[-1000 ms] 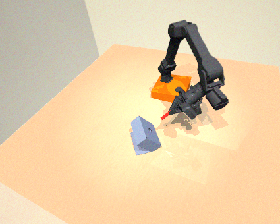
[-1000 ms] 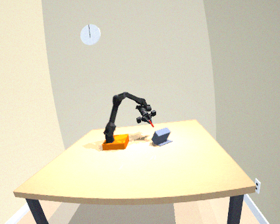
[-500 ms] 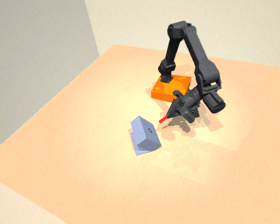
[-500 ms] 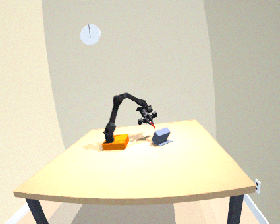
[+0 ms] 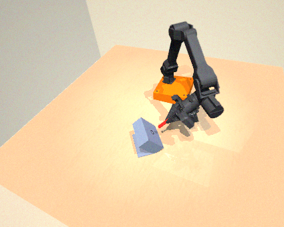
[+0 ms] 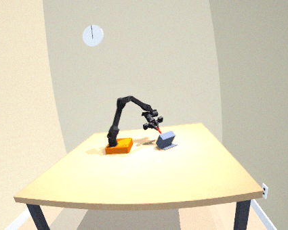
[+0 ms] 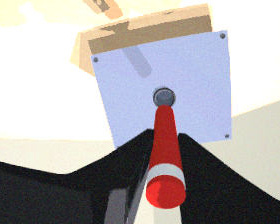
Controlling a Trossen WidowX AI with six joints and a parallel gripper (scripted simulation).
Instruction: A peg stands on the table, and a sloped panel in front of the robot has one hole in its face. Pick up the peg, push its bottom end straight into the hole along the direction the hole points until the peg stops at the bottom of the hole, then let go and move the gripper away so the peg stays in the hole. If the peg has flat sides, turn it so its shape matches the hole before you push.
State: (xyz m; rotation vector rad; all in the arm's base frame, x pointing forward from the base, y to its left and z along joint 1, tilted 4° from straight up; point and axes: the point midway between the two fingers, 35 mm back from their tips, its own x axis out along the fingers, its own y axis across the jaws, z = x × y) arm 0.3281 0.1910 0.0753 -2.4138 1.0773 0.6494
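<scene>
Right now my gripper tip is 60 mm to the left of the sloped panel, 60 mm short of it and 60 mm above it. Also, from my gripper tip: red peg 10 mm to the left, 10 mm behind, 10 mm above.
</scene>
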